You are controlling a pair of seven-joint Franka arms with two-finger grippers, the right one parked.
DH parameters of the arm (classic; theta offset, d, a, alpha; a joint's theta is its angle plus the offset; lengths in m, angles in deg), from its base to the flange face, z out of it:
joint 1: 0 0.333 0 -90
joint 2: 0 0 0 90
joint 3: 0 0.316 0.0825 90
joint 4: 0 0 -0.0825 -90
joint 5: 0 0.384 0 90
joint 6: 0 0 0.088 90
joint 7: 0 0.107 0 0
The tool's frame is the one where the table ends.
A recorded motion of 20 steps. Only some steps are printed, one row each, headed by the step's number.
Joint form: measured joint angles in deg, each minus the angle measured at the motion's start. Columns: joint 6, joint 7, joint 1, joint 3, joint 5, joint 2, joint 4.
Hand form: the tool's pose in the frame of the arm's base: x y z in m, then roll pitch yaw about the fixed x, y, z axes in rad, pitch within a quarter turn. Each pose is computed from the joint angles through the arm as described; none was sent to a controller.
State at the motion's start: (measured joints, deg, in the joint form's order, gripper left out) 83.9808 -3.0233 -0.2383 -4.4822 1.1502 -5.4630 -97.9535
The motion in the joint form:
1: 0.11 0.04 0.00 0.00 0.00 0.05 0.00
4: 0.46 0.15 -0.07 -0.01 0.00 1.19 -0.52
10: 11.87 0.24 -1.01 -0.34 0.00 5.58 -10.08
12: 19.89 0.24 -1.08 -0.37 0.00 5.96 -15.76
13: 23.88 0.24 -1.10 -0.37 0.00 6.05 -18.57
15: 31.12 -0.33 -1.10 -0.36 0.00 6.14 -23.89
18: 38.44 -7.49 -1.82 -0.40 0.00 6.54 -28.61
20: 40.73 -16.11 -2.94 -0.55 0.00 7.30 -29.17
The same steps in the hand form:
1: 0.5093 -0.0415 0.6019 -3.1062 0.1461 -0.0262
4: 0.5147 -0.0423 0.5880 -3.1068 0.1690 -0.0297
10: 0.5341 -0.0548 0.4843 -3.1117 0.2135 -0.0584
12: 0.5337 -0.0559 0.4450 -3.1149 0.1794 -0.0634
13: 0.5319 -0.0561 0.4269 -3.1165 0.1604 -0.0652
15: 0.5249 -0.0556 0.3937 -3.1179 0.1284 -0.0576
18: 0.5171 -0.0620 0.3637 -3.1108 0.0869 0.0521
20: 0.5176 -0.0738 0.3557 -3.1051 0.0658 0.1797

